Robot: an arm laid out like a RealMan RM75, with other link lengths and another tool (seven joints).
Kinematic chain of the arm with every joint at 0, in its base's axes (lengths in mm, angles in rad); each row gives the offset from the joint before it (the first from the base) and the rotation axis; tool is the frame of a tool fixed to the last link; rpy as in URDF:
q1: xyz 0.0 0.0 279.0 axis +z
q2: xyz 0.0 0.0 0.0 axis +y
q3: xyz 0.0 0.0 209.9 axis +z
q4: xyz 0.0 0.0 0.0 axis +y
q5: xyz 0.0 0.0 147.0 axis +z
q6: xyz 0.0 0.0 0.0 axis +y
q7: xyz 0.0 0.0 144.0 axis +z
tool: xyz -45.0 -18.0 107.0 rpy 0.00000 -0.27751 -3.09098
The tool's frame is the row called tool.
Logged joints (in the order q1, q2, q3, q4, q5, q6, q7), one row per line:
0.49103, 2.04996, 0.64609, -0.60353, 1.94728, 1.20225, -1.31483
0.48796, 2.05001, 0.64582, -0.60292, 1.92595, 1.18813, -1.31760
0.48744, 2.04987, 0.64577, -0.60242, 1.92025, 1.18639, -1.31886
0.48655, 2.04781, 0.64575, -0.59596, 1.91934, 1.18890, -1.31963
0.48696, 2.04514, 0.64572, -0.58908, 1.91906, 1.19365, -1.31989
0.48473, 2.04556, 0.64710, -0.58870, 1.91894, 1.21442, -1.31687
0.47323, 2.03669, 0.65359, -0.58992, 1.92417, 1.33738, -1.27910
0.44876, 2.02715, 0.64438, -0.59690, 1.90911, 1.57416, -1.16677
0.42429, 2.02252, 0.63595, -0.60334, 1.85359, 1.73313, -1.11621
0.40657, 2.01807, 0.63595, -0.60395, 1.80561, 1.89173, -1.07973
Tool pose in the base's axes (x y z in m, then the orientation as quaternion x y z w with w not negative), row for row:
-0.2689, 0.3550, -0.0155, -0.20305, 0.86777, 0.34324, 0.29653
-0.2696, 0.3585, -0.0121, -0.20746, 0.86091, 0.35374, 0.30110
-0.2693, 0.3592, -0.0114, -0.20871, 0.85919, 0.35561, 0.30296
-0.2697, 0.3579, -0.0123, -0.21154, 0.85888, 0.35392, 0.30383
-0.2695, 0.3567, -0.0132, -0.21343, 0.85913, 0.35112, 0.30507
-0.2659, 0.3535, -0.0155, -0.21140, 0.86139, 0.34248, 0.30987
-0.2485, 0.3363, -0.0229, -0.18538, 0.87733, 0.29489, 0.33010
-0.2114, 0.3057, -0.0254, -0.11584, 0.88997, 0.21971, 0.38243
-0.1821, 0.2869, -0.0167, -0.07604, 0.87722, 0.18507, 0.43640
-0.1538, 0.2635, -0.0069, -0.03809, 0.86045, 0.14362, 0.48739
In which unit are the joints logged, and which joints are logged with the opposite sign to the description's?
The joints are logged in radians. Opposite sign: q1, q2, q4.
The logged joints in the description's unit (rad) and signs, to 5 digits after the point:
-0.49103, -2.04996, 0.64609, 0.60353, 1.94728, 1.20225, -1.31483
-0.48796, -2.05001, 0.64582, 0.60292, 1.92595, 1.18813, -1.31760
-0.48744, -2.04987, 0.64577, 0.60242, 1.92025, 1.18639, -1.31886
-0.48655, -2.04781, 0.64575, 0.59596, 1.91934, 1.18890, -1.31963
-0.48696, -2.04514, 0.64572, 0.58908, 1.91906, 1.19365, -1.31989
-0.48473, -2.04556, 0.64710, 0.58870, 1.91894, 1.21442, -1.31687
-0.47323, -2.03669, 0.65359, 0.58992, 1.92417, 1.33738, -1.27910
-0.44876, -2.02715, 0.64438, 0.59690, 1.90911, 1.57416, -1.16677
-0.42429, -2.02252, 0.63595, 0.60334, 1.85359, 1.73313, -1.11621
-0.40657, -2.01807, 0.63595, 0.60395, 1.80561, 1.89173, -1.07973

